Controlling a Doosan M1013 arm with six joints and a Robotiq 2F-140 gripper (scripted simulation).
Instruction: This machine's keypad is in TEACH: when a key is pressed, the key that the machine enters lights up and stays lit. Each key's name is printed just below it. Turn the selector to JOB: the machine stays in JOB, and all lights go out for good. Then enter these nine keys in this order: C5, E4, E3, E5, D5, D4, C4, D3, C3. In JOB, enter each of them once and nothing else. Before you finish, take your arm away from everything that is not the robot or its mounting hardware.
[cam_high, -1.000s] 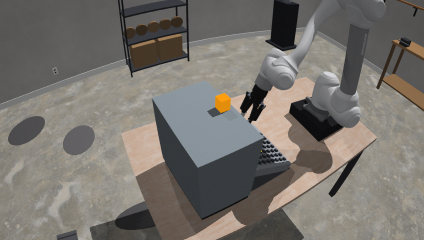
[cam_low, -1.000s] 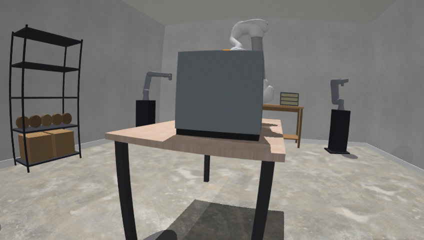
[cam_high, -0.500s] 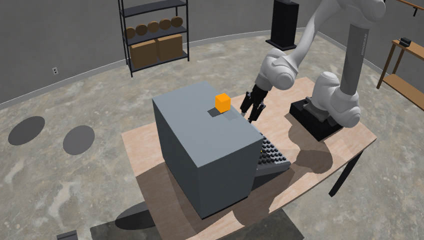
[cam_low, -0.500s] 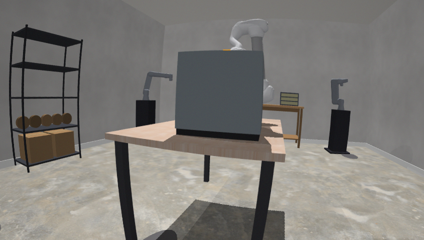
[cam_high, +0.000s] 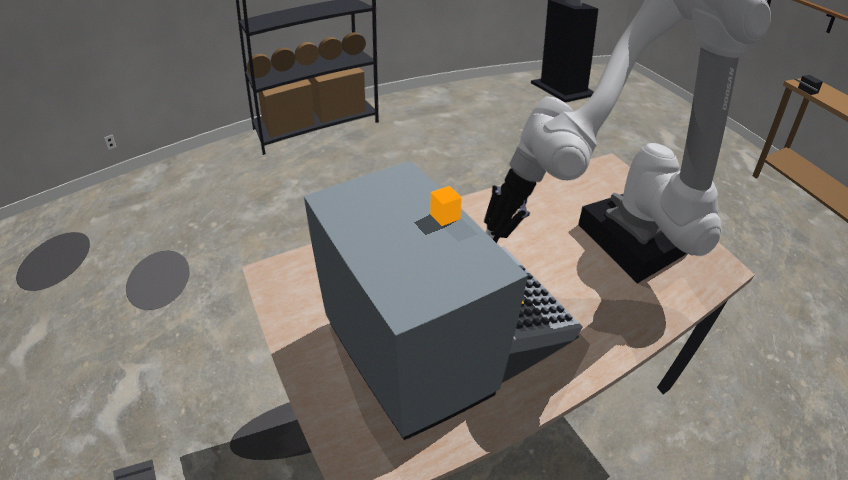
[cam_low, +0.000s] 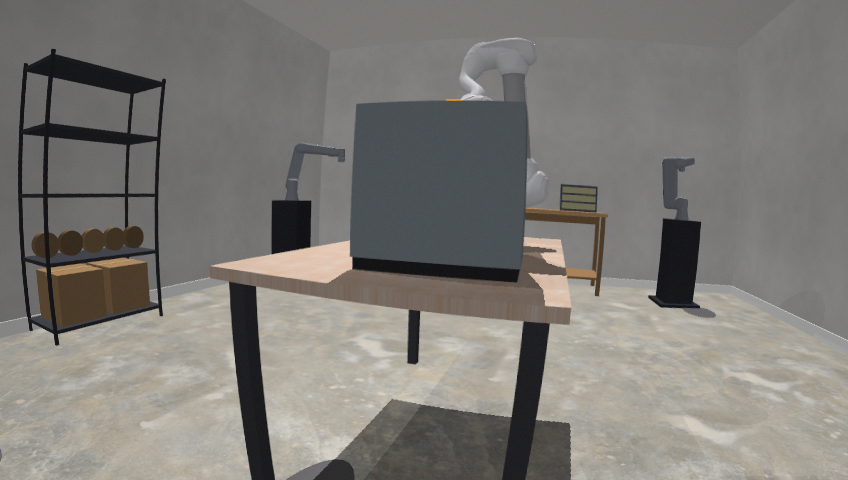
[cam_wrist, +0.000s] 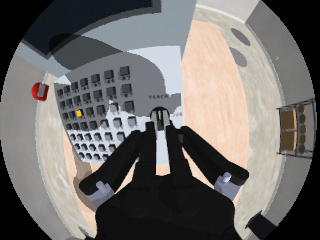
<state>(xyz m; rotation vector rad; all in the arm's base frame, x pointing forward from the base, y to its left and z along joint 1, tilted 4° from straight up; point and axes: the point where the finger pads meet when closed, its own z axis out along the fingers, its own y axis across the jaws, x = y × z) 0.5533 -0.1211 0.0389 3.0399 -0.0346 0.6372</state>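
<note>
My gripper is now 2 cm short of the black selector knob and 2 cm above it. The rest, counted from my hand: keypad: 11 cm to the left, 7 cm below, 4 cm ahead; then key C3: 19 cm to the left, 5 cm ahead, 2 cm below.
</note>
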